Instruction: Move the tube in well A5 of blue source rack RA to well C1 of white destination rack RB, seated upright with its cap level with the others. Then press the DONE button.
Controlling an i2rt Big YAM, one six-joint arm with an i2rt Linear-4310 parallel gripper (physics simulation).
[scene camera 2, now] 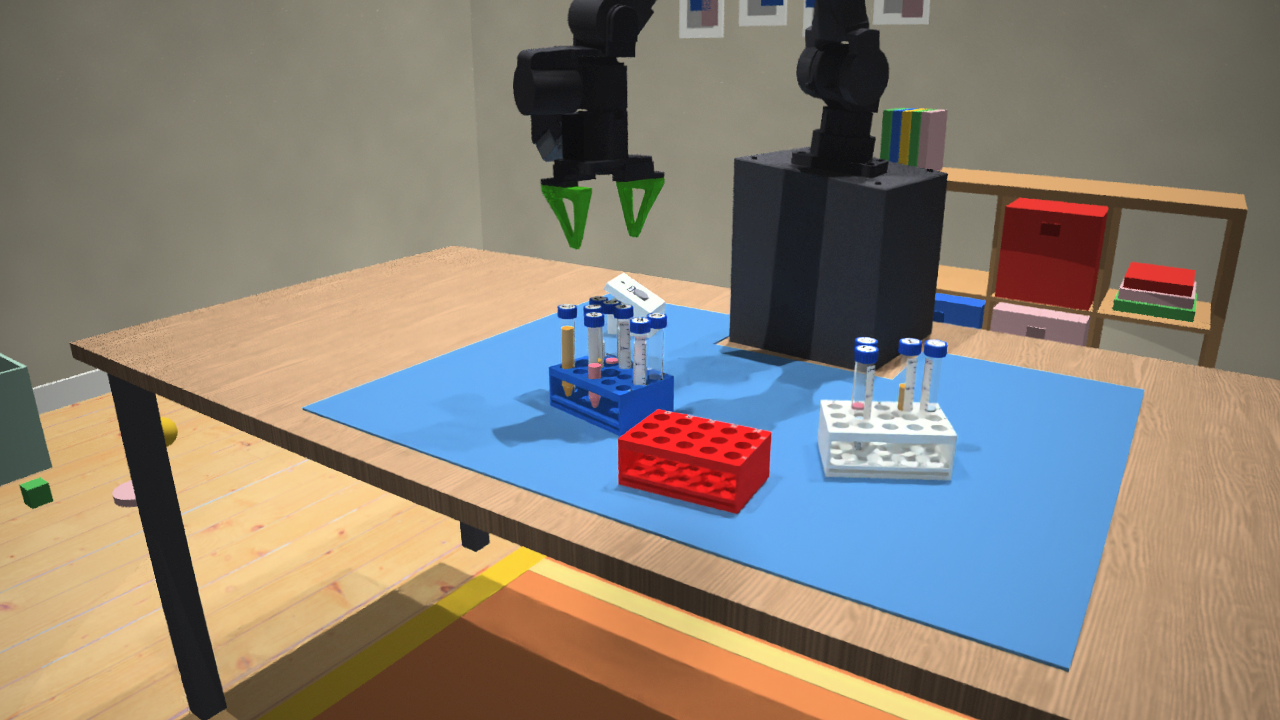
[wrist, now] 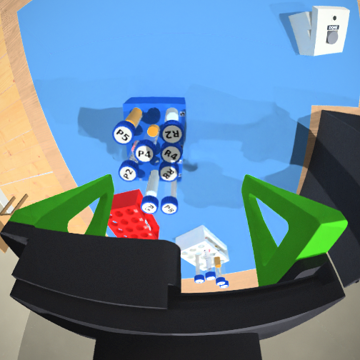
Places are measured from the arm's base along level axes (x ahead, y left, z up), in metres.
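Pixels of known places: gripper, between the fingertips: (scene camera 2: pixel 605 242); arm's base, origin of its link: (scene camera 2: pixel 839 167).
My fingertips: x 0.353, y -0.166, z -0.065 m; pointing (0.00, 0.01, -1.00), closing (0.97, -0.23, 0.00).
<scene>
Ahead of a thing's pixels: the offset from my fingertips to its top centre. "*": to the spot under its first point. Level surfaces: height alone.
The blue source rack {dy +0.033, dx +0.043, dz -0.144 m} (scene camera 2: pixel 646 404) (wrist: pixel 155 101) stands on the mat and holds several upright blue-capped tubes, among them P5 {* dy -0.014, dx +0.064, dz -0.072 m} (scene camera 2: pixel 566 311) (wrist: pixel 123 133) and R2 (wrist: pixel 172 133) at one end. Its well letters are too small to read, so I cannot tell which tube is in A5. The white destination rack {dy +0.355, dx +0.012, dz -0.144 m} (scene camera 2: pixel 886 436) (wrist: pixel 190 240) stands at the right in the scene view and holds several blue-capped tubes. The white button box (wrist: pixel 325 25) with its grey DONE button {dy -0.106, dx -0.254, dz -0.130 m} (scene camera 2: pixel 640 293) (wrist: pixel 332 37) is behind the blue rack. My gripper (scene camera 2: pixel 605 240) (wrist: pixel 177 181) is wide open and empty, high above the blue rack's tubes.
An empty red rack {* dy +0.269, dx +0.156, dz -0.168 m} (scene camera 2: pixel 753 472) (wrist: pixel 125 199) stands between the blue and white racks, nearer the table's front edge. The dark robot base (scene camera 2: pixel 836 259) stands behind the racks. The blue mat {dz -0.194 m} (scene camera 2: pixel 975 537) (wrist: pixel 90 55) lies under the racks. A wooden shelf (scene camera 2: pixel 1109 189) is at the back right.
</scene>
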